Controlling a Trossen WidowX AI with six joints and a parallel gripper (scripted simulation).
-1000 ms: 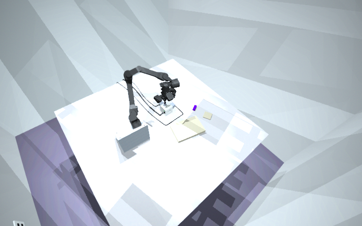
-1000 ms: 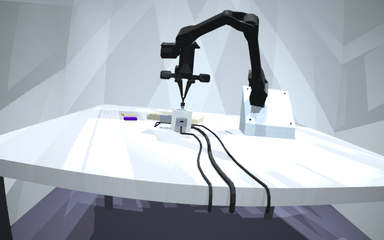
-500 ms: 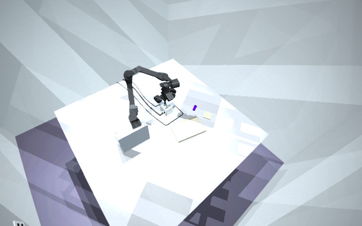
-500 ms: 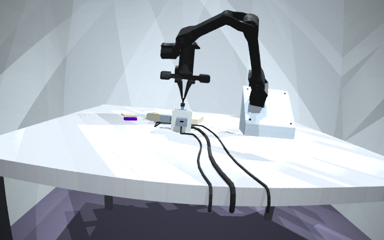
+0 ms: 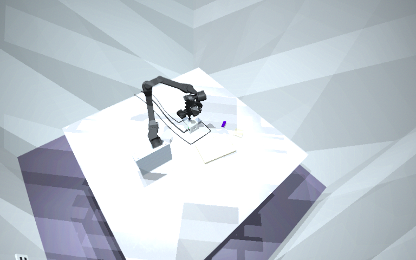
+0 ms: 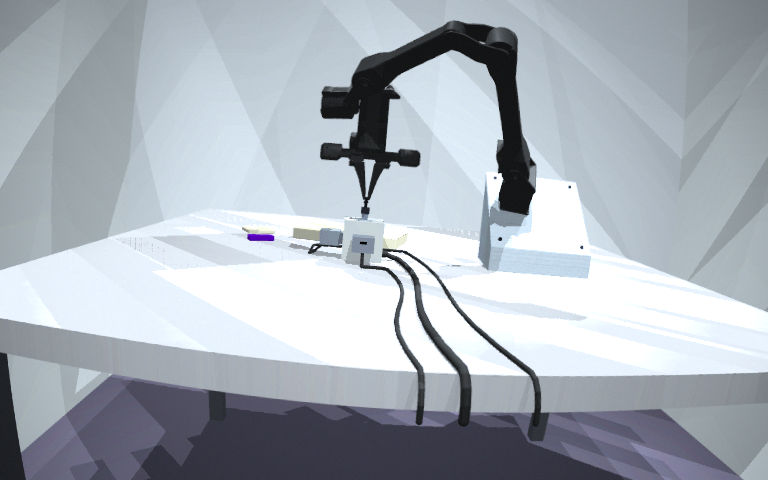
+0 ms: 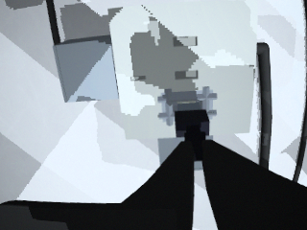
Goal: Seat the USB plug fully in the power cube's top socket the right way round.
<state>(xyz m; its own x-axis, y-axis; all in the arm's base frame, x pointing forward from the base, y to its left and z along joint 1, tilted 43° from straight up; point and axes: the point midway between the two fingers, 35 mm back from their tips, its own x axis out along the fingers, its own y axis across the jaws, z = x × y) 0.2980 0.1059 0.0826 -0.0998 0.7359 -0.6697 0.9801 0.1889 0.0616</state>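
Now: gripper tip 20 mm above the USB plug. Round my gripper tip: purple stick 250 mm ahead, 110 mm to the right, 110 mm below.
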